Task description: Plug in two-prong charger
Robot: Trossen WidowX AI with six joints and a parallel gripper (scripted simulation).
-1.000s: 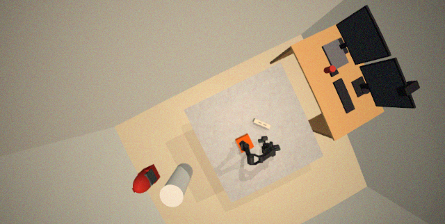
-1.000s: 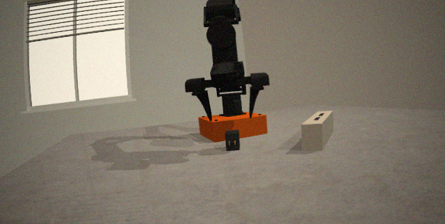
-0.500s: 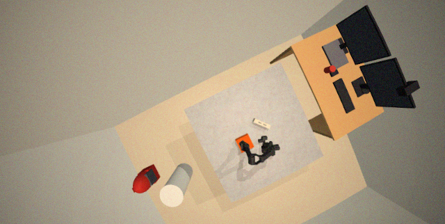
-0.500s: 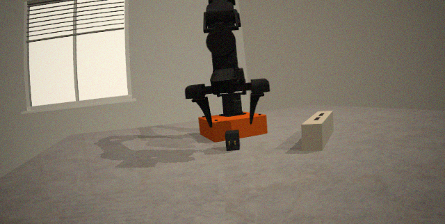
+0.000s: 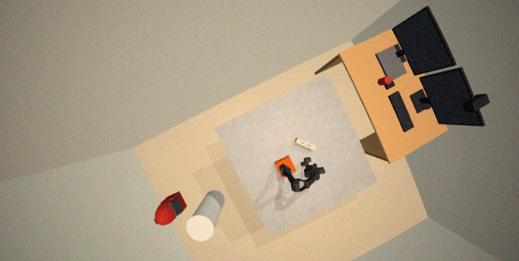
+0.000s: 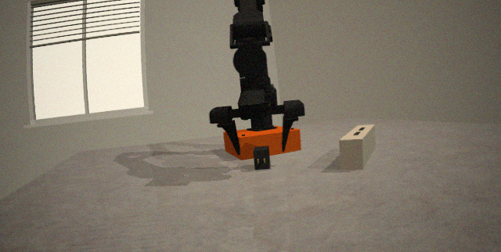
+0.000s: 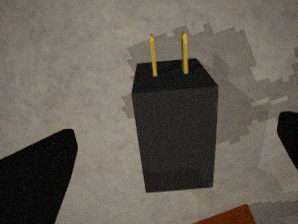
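Now: the black two-prong charger 1 cm ahead of my gripper tip, 1 cm to the right of it and 1 cm below it.
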